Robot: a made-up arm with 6 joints.
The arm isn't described. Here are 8 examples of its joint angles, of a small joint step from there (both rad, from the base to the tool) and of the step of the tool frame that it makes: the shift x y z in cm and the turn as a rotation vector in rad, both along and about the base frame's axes.
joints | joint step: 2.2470 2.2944 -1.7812 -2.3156 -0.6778 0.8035 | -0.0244 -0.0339 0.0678 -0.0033 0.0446 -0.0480
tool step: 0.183 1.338 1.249 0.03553 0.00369 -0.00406
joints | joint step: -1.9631 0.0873 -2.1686 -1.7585 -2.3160 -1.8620 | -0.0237 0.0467 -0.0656 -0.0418 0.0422 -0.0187
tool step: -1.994 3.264 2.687 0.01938 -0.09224 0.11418
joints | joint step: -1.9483 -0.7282 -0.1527 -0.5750 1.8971 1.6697 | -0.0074 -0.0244 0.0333 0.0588 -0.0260 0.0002
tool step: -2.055 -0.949 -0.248 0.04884 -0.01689 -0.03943
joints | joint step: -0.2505 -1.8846 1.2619 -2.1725 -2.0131 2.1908 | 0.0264 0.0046 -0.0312 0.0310 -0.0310 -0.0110
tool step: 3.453 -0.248 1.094 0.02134 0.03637 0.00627
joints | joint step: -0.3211 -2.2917 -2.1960 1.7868 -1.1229 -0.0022 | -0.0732 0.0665 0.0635 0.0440 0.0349 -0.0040
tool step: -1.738 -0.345 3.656 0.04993 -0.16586 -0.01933
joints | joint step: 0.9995 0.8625 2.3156 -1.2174 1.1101 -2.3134 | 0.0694 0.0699 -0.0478 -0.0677 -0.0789 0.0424
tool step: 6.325 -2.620 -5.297 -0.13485 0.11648 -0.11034
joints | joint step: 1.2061 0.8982 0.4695 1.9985 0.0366 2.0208 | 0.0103 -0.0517 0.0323 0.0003 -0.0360 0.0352
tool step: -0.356 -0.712 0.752 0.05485 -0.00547 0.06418
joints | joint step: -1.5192 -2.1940 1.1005 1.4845 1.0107 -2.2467 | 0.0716 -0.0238 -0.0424 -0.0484 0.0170 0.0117
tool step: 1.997 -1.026 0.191 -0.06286 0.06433 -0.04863
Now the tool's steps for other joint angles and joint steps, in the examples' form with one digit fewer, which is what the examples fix.
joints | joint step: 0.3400 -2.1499 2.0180 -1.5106 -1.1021 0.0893 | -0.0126 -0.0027 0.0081 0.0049 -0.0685 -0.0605
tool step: -0.81 -0.43 -1.79 -0.0024 -0.1076 0.0007
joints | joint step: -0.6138 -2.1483 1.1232 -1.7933 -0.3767 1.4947 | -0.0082 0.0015 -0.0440 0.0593 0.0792 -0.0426
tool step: 3.83 0.40 2.67 -0.0223 0.1283 -0.0162
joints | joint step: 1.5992 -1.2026 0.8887 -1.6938 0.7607 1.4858 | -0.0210 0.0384 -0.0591 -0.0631 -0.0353 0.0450
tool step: -3.17 -0.87 -0.73 0.0034 0.0302 0.0748
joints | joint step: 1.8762 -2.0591 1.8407 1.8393 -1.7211 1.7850 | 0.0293 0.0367 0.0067 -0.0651 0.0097 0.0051
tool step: 0.14 -2.59 0.11 -0.0392 -0.0108 0.0589
